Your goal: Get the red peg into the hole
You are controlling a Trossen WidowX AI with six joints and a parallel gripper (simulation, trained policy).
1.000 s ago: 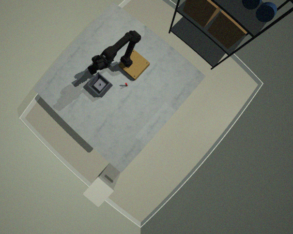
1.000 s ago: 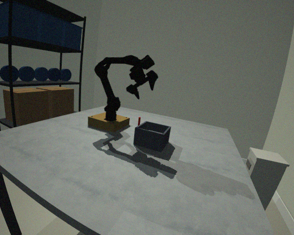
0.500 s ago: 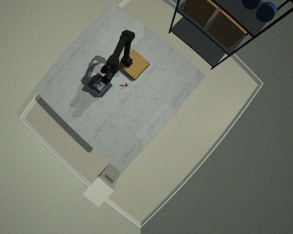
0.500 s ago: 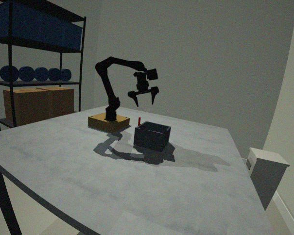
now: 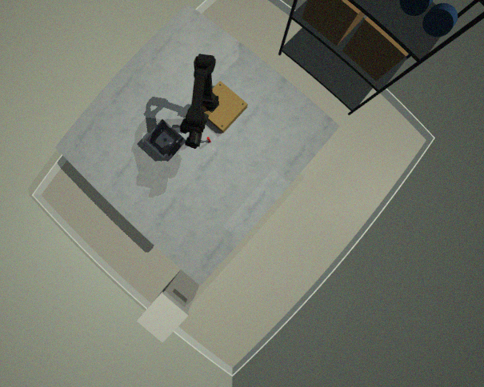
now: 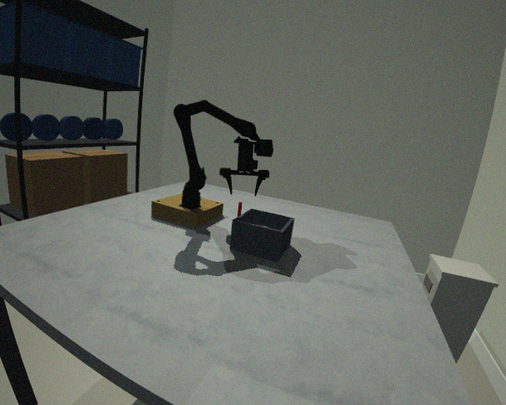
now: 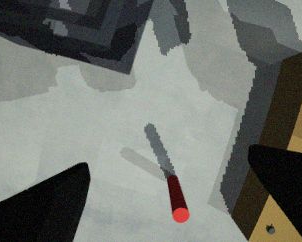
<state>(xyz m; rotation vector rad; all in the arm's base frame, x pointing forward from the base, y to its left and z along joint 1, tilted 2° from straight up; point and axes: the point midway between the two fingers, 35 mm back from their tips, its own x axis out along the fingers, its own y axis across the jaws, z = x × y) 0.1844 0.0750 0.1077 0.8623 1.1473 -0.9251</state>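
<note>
My gripper tip is now 3 cm past the red peg, 5 cm to the right of it and 8 cm above it. From my gripper tip the other things lie so: light plate (14 cm ahead, 14 cm to the right, 8 cm below); then dark box (14 cm ahead, 14 cm to the right, 10 cm below).
</note>
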